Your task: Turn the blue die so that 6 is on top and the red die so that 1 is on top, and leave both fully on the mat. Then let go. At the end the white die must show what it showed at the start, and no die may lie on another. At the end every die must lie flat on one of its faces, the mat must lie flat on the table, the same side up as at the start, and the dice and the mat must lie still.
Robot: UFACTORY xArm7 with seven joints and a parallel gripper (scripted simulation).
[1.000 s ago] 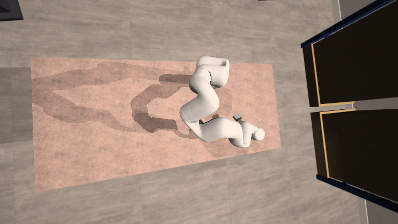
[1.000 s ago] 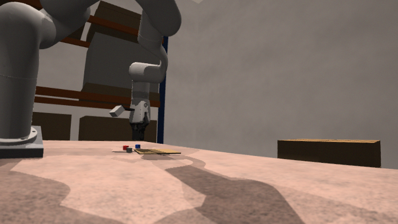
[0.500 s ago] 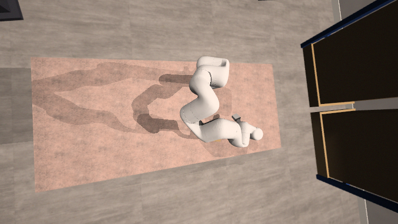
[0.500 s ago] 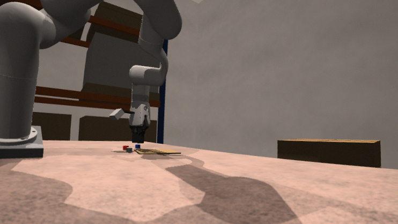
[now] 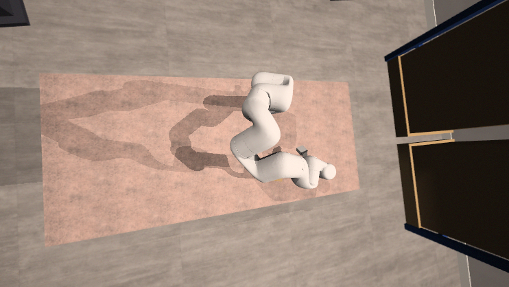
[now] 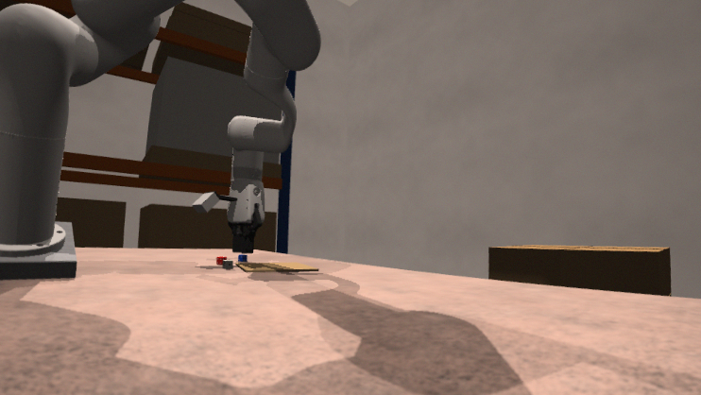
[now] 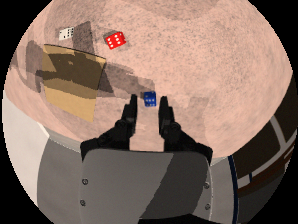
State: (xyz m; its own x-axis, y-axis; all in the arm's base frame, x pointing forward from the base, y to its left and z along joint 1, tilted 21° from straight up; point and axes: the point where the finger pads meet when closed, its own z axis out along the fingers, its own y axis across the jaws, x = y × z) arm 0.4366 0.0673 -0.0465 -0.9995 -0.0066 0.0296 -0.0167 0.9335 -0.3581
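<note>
The blue die is 30 mm below my hand. Round my hand: tan mat 150 mm to the right, 40 mm below, 20 mm behind; then red die 80 mm behind, 40 mm to the right, 30 mm below; then white die 110 mm to the right, 110 mm behind, 30 mm below.
</note>
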